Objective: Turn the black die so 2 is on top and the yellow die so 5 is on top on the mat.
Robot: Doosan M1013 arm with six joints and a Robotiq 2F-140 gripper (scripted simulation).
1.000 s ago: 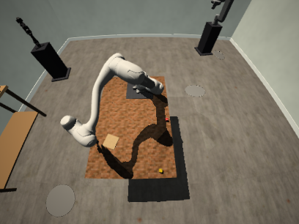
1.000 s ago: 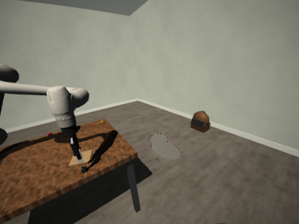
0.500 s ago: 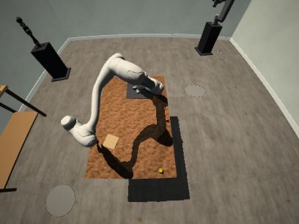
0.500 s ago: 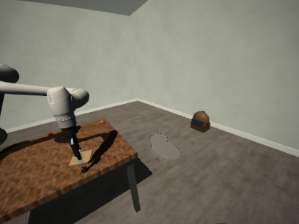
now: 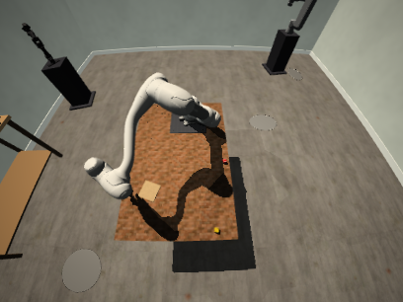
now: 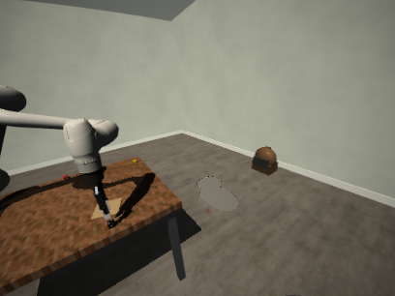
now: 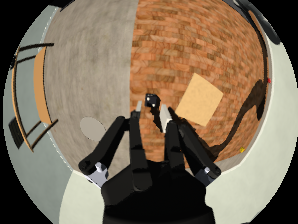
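The black die lies 9 cm below my hand. Also, from my hand: yellow die 62 cm to the left, 42 cm ahead, 9 cm below; then tan mat 16 cm to the left, 10 cm below, 3 cm ahead; then red die 83 cm to the left, 10 cm behind, 9 cm below.
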